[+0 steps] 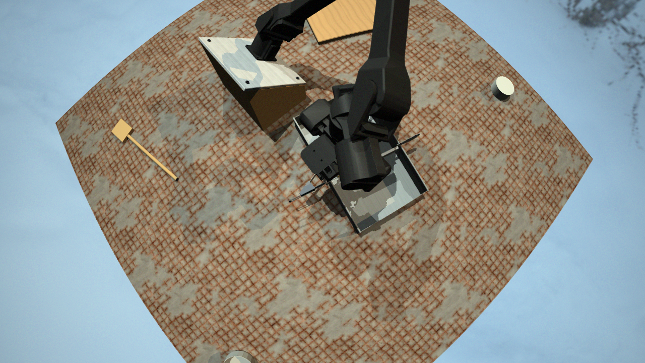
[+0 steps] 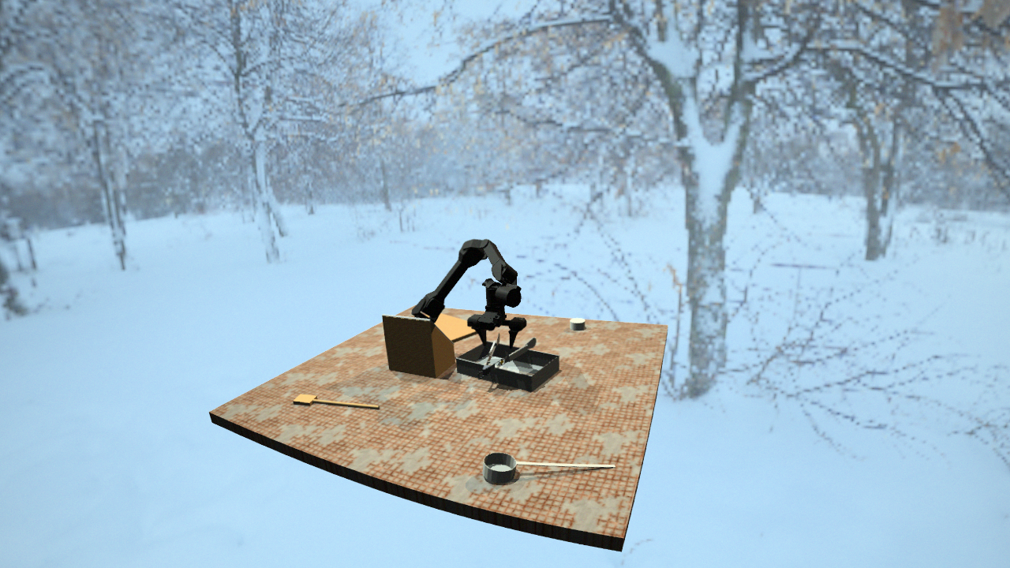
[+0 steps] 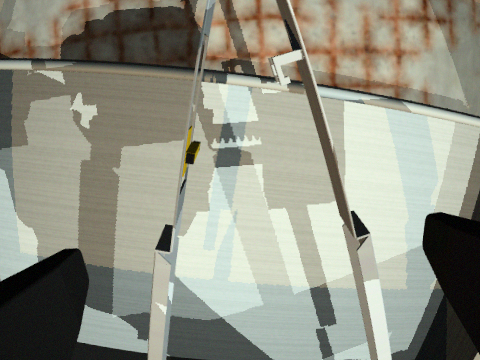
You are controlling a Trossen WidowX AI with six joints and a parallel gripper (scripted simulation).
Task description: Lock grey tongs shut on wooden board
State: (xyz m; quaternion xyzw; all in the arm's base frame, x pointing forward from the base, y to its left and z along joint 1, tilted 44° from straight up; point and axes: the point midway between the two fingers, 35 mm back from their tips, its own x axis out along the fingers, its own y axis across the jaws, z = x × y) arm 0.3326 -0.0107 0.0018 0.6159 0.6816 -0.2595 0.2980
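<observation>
Right now my gripper tip is 40 mm above the yellow piece, 20 mm short of it and 10 mm to the left of it. Round my gripper tip: wooden board: 480 mm behind, 350 mm to the left, 110 mm below; then small white cylinder: 560 mm to the left, 100 mm below, 90 mm ahead; then grey roasting tin: 80 mm below, 60 mm to the left.
</observation>
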